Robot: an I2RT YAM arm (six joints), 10 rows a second.
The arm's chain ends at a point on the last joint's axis. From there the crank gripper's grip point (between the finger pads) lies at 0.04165 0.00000 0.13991 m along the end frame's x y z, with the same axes.
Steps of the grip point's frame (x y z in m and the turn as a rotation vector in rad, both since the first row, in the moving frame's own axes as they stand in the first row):
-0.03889 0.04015 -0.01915 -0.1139 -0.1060 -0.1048
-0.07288 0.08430 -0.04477 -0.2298 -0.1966 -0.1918
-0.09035 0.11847 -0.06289 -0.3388 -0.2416 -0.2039
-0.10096 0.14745 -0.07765 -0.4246 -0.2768 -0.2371
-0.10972 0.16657 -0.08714 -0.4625 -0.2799 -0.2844
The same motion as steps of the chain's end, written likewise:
-0.02452 0.02762 -0.02210 -0.1139 -0.1060 -0.1048
-0.04745 0.05711 -0.04736 -0.2298 -0.1966 -0.1918
-0.06045 0.07588 -0.06211 -0.3388 -0.2416 -0.2039
-0.06839 0.09361 -0.07312 -0.4246 -0.2768 -0.2371
-0.07865 0.10892 -0.08092 -0.4625 -0.2799 -0.2844

